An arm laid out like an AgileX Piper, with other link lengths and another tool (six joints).
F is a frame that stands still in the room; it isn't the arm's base.
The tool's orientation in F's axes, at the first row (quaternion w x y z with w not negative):
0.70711, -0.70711, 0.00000, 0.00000
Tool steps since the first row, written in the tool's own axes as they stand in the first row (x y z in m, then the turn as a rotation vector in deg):
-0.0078, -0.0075, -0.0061, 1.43, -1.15, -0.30
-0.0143, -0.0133, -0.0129, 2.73, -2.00, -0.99
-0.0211, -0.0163, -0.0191, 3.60, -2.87, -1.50
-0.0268, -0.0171, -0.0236, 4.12, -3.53, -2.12
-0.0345, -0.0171, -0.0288, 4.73, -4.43, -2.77
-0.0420, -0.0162, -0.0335, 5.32, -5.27, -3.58
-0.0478, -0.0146, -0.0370, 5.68, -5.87, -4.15
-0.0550, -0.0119, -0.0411, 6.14, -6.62, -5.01
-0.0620, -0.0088, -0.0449, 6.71, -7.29, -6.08
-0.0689, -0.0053, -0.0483, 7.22, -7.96, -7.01
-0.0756, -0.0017, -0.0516, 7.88, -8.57, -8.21
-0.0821, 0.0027, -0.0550, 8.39, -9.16, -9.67
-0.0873, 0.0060, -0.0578, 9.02, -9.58, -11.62
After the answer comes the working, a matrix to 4 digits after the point.
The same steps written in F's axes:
-0.0078, -0.0061, 0.0075, 1.43, -0.30, 1.15
-0.0143, -0.0129, 0.0133, 2.73, -0.99, 2.00
-0.0211, -0.0191, 0.0163, 3.60, -1.50, 2.87
-0.0268, -0.0236, 0.0171, 4.12, -2.12, 3.53
-0.0345, -0.0288, 0.0171, 4.73, -2.77, 4.43
-0.0420, -0.0335, 0.0162, 5.32, -3.58, 5.27
-0.0478, -0.0370, 0.0146, 5.68, -4.15, 5.87
-0.0550, -0.0411, 0.0119, 6.14, -5.01, 6.62
-0.0620, -0.0449, 0.0088, 6.71, -6.08, 7.29
-0.0689, -0.0483, 0.0053, 7.22, -7.01, 7.96
-0.0756, -0.0516, 0.0017, 7.88, -8.21, 8.57
-0.0821, -0.0550, -0.0027, 8.39, -9.67, 9.16
-0.0873, -0.0578, -0.0060, 9.02, -11.62, 9.58

The tool's axes in the first row as the columns of a matrix, in F's axes (rounded; the answer above uses it unrounded):
1.0000, 0.0000, 0.0000
0.0000, 0.0000, 1.0000
0.0000, -1.0000, 0.0000

